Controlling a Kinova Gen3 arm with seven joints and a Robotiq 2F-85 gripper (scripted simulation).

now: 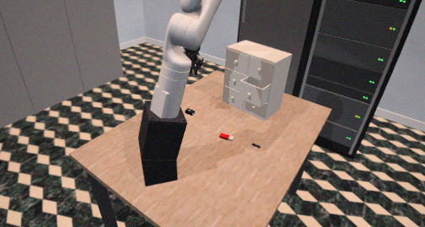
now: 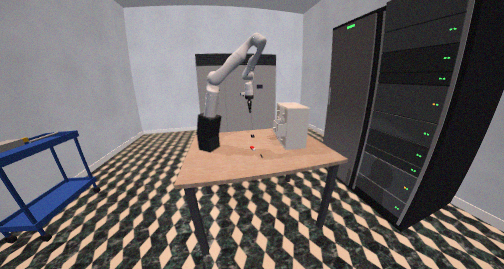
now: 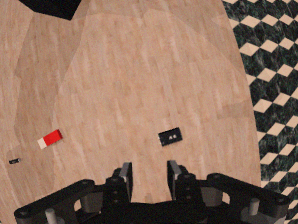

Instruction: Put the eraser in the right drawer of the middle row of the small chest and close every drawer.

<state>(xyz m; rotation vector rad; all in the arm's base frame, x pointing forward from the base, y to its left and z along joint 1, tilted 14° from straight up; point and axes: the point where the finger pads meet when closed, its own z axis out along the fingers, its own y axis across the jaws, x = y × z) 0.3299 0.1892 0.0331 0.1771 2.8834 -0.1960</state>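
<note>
Right now my hand is 270 mm above the eraser, 240 mm to the left of it and 10 mm past it. Also, from my hand: thin dark object 370 mm to the right, 270 mm below, 30 mm ahead.
</note>
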